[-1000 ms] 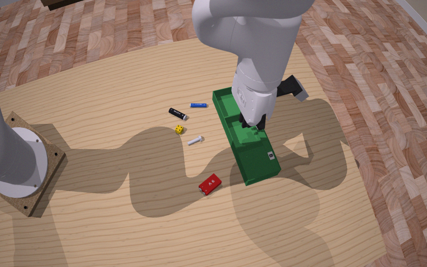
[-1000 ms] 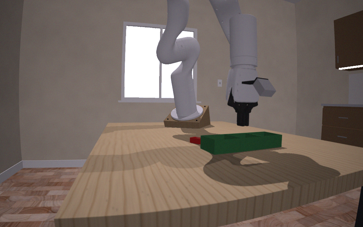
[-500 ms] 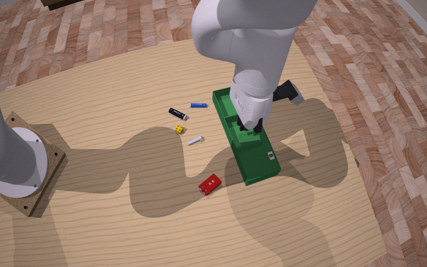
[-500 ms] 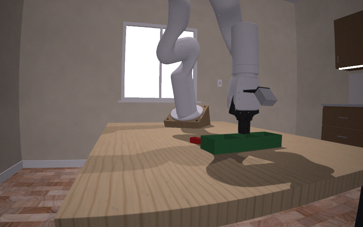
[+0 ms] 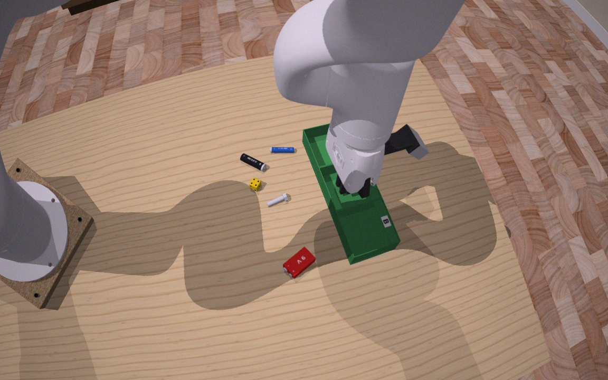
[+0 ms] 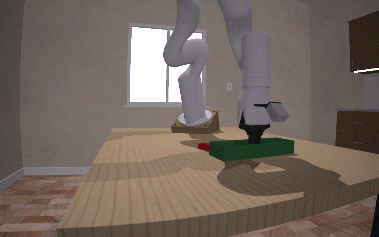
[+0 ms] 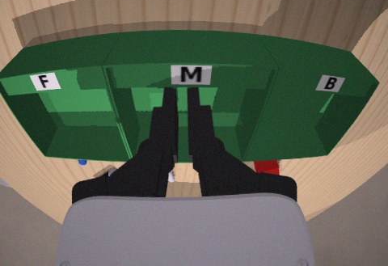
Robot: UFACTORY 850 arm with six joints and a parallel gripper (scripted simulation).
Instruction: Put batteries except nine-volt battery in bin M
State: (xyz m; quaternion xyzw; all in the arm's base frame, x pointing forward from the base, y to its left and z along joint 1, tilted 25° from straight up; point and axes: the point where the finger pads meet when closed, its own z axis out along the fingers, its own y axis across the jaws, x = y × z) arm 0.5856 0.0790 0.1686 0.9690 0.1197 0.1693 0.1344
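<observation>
Now: the green three-part bin 2 cm below my hand. The rest, counted from my hand: yellow die: 15 cm behind, 3 cm to the left, 3 cm below; white bolt: 11 cm behind, 3 cm below; blue battery: 10 cm behind, 10 cm to the left, 3 cm below.
</observation>
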